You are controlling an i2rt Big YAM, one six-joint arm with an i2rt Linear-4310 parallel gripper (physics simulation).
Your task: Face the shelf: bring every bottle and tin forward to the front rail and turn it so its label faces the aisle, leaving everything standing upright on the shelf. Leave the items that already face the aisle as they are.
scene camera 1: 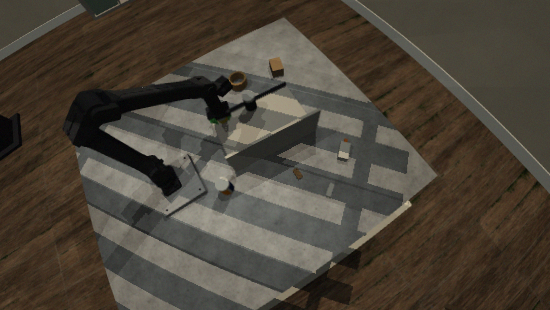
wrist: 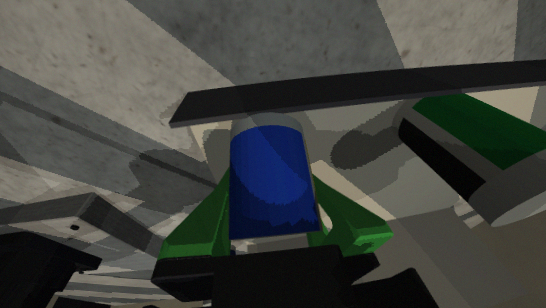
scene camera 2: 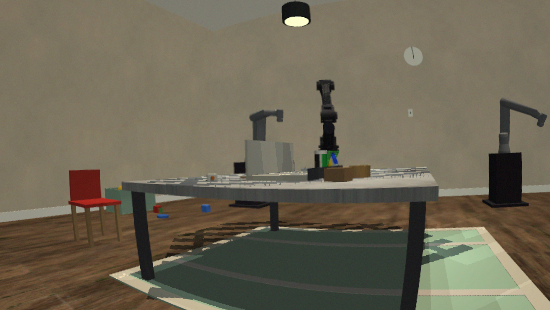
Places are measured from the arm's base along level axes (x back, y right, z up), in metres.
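Where they show: gripper, between the fingertips: [scene camera 1: 223, 121] [wrist: 266, 170] [scene camera 2: 329, 165]; arm's base, origin of its link: [scene camera 1: 169, 181] [wrist: 50, 250].
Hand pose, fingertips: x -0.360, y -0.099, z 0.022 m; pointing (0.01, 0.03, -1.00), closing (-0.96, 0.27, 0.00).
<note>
Things, the pixels of their top centre, and the offset from my fingertips. "spot": a spot on its surface instead.
- blue-labelled tin, centre of its top: [wrist: 281, 245] [scene camera 2: 331, 152] dx -0.004, dy -0.015, dz +0.065 m
- black label, a spot on its surface: [wrist: 475, 140] spot: dx -0.135, dy -0.023, dz +0.034 m
- shelf's tall back panel, a spot on its surface: [scene camera 1: 280, 140] [scene camera 2: 269, 159] spot: dx -0.152, dy +0.258, dz +0.038 m
- round wooden bowl, centre of its top: [scene camera 2: 359, 165] [scene camera 1: 237, 78] dx -0.188, dy -0.191, dz +0.000 m
- brown box, centre of its top: [scene camera 2: 338, 167] [scene camera 1: 276, 63] dx -0.407, dy -0.144, dz +0.000 m
- white box, centre of its top: [scene camera 2: 211, 174] [scene camera 1: 344, 147] dx -0.381, dy +0.436, dz -0.022 m
My gripper [scene camera 1: 220, 121] [scene camera 2: 330, 153] [wrist: 266, 170] is shut on a blue-labelled tin [scene camera 2: 334, 159] [wrist: 270, 160]. It holds the tin at the left end of the shelf's black front rail [scene camera 1: 272, 90] [wrist: 350, 90]; whether the tin touches the shelf board is hidden. In scene camera 2 its blue and yellow patches look slanted. A white-topped tin with a green and black label [scene camera 1: 249, 103] [scene camera 2: 321, 159] [wrist: 475, 140] stands just behind the rail, to the right in the wrist view. Another white-topped tin with blue and orange [scene camera 1: 225, 185] stands on the table, off the shelf, near the arm base.
The shelf's tall back panel [scene camera 1: 280, 140] [scene camera 2: 269, 158] rises behind the shelf board. A round wooden bowl [scene camera 1: 238, 87] and a brown box [scene camera 1: 276, 67] [scene camera 2: 338, 174] are beyond the rail. A white box [scene camera 1: 344, 150] and small pieces lie behind the panel. The arm's base plate [scene camera 1: 194, 192] is nearby.
</note>
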